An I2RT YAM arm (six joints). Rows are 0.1 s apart.
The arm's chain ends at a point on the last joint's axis. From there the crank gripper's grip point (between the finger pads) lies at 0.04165 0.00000 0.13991 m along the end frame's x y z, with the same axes.
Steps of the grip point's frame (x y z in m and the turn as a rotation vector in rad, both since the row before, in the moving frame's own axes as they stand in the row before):
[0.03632 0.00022 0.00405 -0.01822 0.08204 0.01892]
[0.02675 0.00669 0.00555 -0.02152 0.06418 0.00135]
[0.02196 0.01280 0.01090 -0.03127 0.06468 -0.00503]
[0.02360 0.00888 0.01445 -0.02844 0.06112 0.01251]
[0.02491 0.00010 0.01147 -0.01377 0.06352 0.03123]
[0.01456 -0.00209 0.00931 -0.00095 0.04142 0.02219]
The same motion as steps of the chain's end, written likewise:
[0.02503 -0.00319 0.00796 -0.01822 0.08204 0.01892]
[0.01787 0.00365 0.00854 -0.02152 0.06418 0.00135]
[0.01300 0.00870 0.01395 -0.03127 0.06468 -0.00503]
[0.01516 0.00437 0.01732 -0.02844 0.06112 0.01251]
[0.01616 -0.00324 0.01442 -0.01377 0.06352 0.03123]
[0.00881 -0.00321 0.01116 -0.00095 0.04142 0.02219]

